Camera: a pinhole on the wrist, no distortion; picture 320 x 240 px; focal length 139.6 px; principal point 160.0 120.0 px. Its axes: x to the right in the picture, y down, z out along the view. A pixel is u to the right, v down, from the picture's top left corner.
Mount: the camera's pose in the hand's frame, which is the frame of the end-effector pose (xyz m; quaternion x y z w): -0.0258 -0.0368 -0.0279 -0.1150 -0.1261 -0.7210 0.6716
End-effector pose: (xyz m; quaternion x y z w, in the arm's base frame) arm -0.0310 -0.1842 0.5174 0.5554 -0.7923 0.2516 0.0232
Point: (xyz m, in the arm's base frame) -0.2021 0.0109 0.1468
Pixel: 52 33
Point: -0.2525 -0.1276 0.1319
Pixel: 67 93
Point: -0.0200 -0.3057 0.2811
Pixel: 167 145
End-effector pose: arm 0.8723 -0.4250 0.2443 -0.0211 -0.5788 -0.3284 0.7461
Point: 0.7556 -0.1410 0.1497
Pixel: 122 7
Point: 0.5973 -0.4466 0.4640
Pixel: 226 220
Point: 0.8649 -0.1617 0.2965
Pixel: 51 82
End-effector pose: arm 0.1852 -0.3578 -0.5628 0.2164 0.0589 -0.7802 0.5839
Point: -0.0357 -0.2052 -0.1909
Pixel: 296 30
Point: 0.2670 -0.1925 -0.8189
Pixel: behind the camera
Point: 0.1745 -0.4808 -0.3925
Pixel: 151 159
